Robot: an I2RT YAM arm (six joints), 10 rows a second.
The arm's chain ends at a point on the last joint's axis. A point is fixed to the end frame.
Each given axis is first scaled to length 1.
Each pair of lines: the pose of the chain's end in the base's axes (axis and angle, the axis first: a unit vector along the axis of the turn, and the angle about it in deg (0 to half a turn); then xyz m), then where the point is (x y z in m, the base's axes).
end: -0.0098, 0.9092, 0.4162, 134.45, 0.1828, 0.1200, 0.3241
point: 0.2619 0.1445 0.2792
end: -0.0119, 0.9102, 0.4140, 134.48, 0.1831, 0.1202, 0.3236
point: 0.2622 0.1446 0.2786
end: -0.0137, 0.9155, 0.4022, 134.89, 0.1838, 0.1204, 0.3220
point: 0.2626 0.1435 0.2757
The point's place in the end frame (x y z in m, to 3 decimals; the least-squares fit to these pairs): -0.019 -0.036 0.085
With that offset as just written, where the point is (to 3 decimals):
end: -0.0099, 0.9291, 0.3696, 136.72, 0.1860, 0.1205, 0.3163
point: 0.263 0.140 0.266
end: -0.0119, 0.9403, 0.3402, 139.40, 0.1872, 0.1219, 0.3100
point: 0.262 0.138 0.255
